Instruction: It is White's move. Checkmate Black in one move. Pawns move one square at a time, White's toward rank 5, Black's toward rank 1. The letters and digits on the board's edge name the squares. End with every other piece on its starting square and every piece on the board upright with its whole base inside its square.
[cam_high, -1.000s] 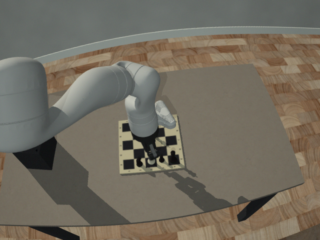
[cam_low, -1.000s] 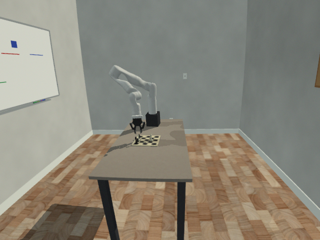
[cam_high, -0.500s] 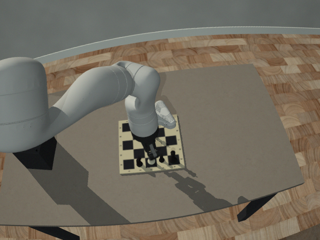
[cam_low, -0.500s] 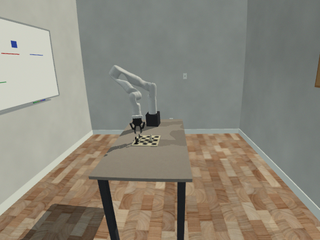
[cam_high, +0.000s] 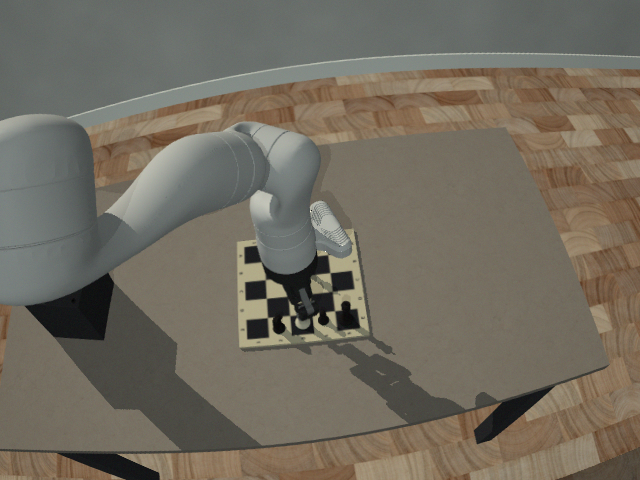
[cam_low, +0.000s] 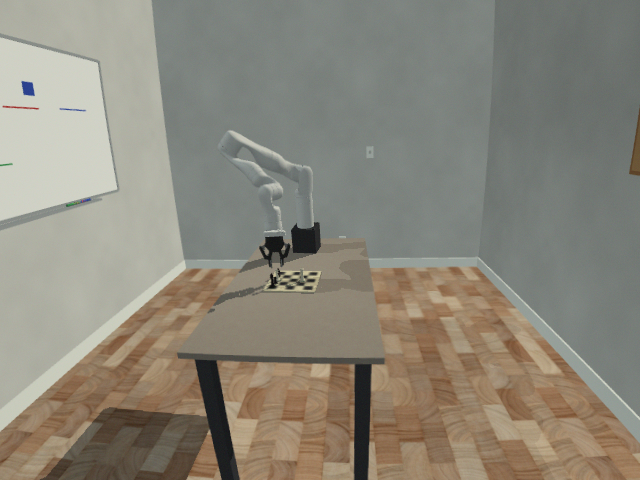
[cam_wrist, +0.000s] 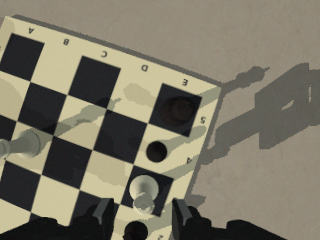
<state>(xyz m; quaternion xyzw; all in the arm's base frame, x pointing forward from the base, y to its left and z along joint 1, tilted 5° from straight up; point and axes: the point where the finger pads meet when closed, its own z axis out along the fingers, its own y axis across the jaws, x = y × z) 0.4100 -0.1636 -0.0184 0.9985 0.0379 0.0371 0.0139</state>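
Right now the white pawn is 5 cm below my hand. Also, from my hand: black pawn (3 cm ahead, 1 cm to the right, 7 cm below); then tall black piece (7 cm ahead, 2 cm to the right, 5 cm below); then chessboard (2 cm ahead, 7 cm to the left, 8 cm below).
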